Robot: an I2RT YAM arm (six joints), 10 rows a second.
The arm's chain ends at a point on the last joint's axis. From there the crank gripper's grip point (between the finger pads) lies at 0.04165 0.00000 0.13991 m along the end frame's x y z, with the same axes.
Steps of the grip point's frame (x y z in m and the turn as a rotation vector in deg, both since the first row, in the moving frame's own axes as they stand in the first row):
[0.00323 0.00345 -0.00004 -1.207 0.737 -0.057]
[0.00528 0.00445 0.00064 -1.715 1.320 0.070]
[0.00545 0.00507 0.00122 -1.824 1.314 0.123]
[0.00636 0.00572 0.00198 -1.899 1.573 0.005]
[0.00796 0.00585 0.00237 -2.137 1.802 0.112]
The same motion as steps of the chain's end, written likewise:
[0.00143 0.00055 0.00054 -1.207 0.737 -0.057]
[0.00207 0.00022 0.00170 -1.715 1.320 0.070]
[0.00226 0.00054 0.00228 -1.824 1.314 0.123]
[0.00254 0.00110 0.00325 -1.899 1.573 0.005]
[0.00359 0.00057 0.00385 -2.137 1.802 0.112]

